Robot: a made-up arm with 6 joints. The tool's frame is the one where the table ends. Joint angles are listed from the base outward.
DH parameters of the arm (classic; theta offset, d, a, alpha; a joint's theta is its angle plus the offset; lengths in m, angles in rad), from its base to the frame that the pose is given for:
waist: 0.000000 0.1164 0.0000 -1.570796
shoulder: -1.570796 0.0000 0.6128 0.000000
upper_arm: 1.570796 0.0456 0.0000 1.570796
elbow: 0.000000 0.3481 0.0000 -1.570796
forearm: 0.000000 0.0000 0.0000 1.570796
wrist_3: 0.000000 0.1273 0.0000 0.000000
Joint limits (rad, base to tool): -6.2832..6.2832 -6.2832..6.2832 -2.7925..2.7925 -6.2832..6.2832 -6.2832..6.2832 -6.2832..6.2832
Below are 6 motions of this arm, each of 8 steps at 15 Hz.
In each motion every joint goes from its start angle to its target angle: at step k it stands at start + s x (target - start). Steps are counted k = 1, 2, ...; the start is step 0. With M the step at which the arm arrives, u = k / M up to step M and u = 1 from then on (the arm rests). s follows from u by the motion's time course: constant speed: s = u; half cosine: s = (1 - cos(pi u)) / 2; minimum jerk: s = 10 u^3 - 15 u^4 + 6 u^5.
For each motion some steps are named. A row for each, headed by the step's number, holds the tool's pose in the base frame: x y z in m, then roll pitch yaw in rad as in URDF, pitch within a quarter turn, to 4 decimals.
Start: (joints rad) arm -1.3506 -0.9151 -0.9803 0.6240 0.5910 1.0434
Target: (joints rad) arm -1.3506 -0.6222 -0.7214 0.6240 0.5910 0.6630
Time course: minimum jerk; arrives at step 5
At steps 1, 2, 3, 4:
1: -0.1183 0.9270 0.4224 -1.3758 0.0563 -0.1069
2: -0.1130 0.9034 0.5229 -1.2413 0.0082 -0.1282
3: -0.1012 0.8505 0.6601 -1.0527 -0.0442 -0.1890
4: -0.0897 0.7993 0.7527 -0.9198 -0.0656 -0.2508

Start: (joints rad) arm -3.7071 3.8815 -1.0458 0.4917 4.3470 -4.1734
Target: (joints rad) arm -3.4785 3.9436 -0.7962 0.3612 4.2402 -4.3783
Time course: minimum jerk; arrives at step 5
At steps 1, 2, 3, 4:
1: 0.1995 -0.1117 -0.5943 0.8223 -0.5442 -2.2375
2: 0.2292 -0.1170 -0.5985 0.9023 -0.4760 -2.2176
3: 0.2741 -0.1194 -0.6012 1.0025 -0.3788 -2.1705
4: 0.3077 -0.1173 -0.6008 1.0673 -0.3103 -2.1253

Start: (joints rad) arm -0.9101 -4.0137 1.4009 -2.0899 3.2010 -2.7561
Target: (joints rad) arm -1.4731 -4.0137 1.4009 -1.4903 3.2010 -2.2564
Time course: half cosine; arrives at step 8
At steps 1, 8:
1: 0.2535 -0.2534 -0.4668 -0.3638 0.3553 -1.6535
8: 0.0878 -0.3513 -0.4689 -0.4254 0.3375 -2.2967

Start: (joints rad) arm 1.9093 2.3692 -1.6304 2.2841 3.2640 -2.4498
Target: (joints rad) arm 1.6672 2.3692 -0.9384 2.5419 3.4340 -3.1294
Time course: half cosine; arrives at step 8
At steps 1, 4, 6, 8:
1: -0.2220 0.5467 -0.1700 -2.4571 0.0363 -2.7039
4: -0.1644 0.6134 -0.2354 -2.2450 -0.3181 -2.5082
6: -0.1112 0.6439 -0.2949 -2.1616 -0.6696 -2.4395
8: -0.0879 0.6504 -0.3209 -2.1473 -0.8266 -2.4231

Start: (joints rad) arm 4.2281 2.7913 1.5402 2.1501 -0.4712 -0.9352
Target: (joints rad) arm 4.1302 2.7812 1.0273 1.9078 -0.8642 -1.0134
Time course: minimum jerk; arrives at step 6
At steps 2, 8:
2: 0.0894 0.1870 -0.6440 -1.7444 -0.2599 0.0188
8: 0.0033 0.0882 -0.7757 -1.9355 -0.1093 0.3346

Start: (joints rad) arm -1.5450 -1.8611 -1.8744 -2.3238 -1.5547 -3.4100
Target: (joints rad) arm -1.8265 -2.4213 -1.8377 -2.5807 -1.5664 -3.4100
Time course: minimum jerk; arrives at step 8
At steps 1, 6, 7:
1: 0.1283 0.4621 -0.4023 2.1508 -0.7467 1.8272
6: 0.1529 0.1463 -0.5821 2.4579 -0.3429 1.5775
7: 0.1460 0.1113 -0.5921 2.4890 -0.3038 1.5540

